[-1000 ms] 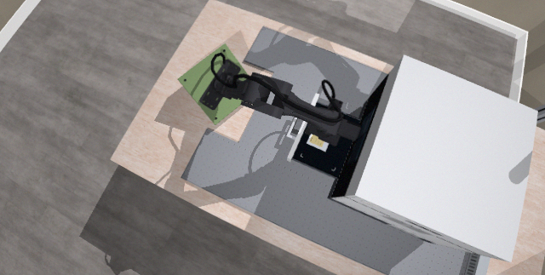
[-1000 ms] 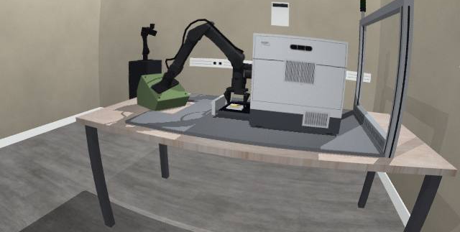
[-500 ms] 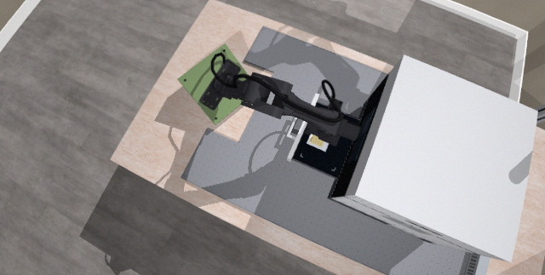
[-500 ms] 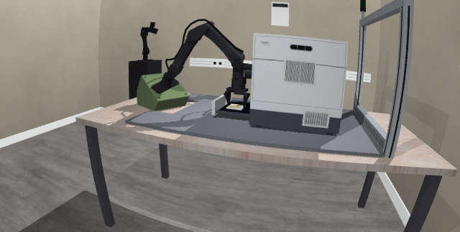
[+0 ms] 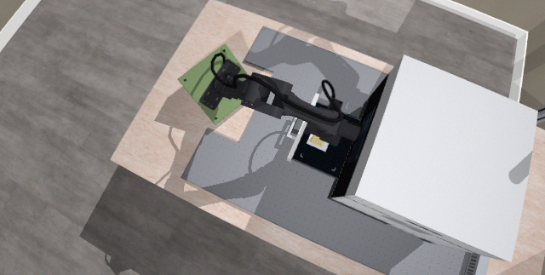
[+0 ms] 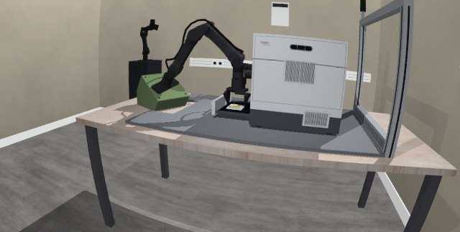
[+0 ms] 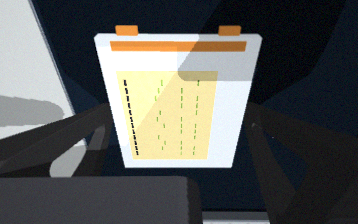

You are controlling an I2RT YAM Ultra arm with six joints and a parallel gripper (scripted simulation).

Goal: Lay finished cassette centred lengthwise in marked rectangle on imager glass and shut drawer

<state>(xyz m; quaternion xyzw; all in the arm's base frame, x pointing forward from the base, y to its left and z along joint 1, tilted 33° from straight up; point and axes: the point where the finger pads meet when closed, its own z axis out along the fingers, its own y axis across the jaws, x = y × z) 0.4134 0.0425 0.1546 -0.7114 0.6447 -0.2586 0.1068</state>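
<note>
Right now my hand is 10 mm above the cassette FINISHED. Round my hand: drawer 40 mm ahead.
</note>
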